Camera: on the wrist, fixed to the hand. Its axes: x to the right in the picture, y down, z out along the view.
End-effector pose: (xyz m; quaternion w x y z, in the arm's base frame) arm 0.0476 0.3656 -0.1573 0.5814 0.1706 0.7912 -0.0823
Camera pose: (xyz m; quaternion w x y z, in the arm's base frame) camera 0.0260 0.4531 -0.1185 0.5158 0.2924 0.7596 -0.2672
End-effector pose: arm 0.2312 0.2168 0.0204 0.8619 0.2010 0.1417 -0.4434
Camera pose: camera 0.2807 0.2963 -0.0090 0.7855 0.3983 0.0480 -0.4712
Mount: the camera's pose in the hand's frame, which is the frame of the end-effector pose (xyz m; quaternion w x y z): -0.0158 0.0760 -0.0601 0.9728 0.2309 0.0120 -0.0111
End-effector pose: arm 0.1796 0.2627 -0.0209 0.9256 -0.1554 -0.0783 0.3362
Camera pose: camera 0.1371 0.2935 -0.1039 0.9410 0.0594 0.0108 0.3330
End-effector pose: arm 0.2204 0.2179 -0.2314 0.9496 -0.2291 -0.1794 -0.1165
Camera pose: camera 0.2464 0.2574 -0.3174 0.9776 -0.0002 -0.1926 -0.0852
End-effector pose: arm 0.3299 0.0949 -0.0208 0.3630 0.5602 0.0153 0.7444
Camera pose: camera 0.2411 0.0532 -0.0235 0.2319 0.6197 0.1974 0.7234
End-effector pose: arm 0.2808 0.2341 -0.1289 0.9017 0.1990 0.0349 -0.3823
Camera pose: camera 0.3285 0.3157 -0.1554 0.8266 0.4060 -0.0413 -0.3876
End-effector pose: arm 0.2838 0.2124 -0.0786 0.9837 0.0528 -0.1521 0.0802
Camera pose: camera 0.2732 0.2925 -0.1344 0.9475 0.2792 -0.1171 0.1029
